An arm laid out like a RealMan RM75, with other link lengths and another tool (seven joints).
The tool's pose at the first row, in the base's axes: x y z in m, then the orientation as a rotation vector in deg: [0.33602 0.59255 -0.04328 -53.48 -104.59 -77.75]
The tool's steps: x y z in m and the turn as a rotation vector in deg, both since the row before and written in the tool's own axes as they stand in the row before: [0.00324 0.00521 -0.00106 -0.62 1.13 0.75]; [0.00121 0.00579 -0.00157 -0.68 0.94 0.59]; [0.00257 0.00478 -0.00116 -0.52 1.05 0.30]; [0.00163 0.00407 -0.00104 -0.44 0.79 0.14]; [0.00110 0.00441 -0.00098 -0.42 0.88 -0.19]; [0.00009 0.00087 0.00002 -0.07 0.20 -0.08]
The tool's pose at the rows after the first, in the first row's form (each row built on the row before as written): [0.33886 0.59308 -0.03776 -53.45 -102.90 -78.19]; [0.34336 0.59282 -0.03362 -53.48 -101.43 -78.73]; [0.34632 0.59285 -0.02893 -53.10 -100.16 -79.31]; [0.34915 0.59269 -0.02543 -52.78 -99.24 -79.84]; [0.35254 0.59254 -0.02225 -52.12 -98.49 -80.58]; [0.35325 0.59270 -0.02176 -51.93 -98.36 -80.75]
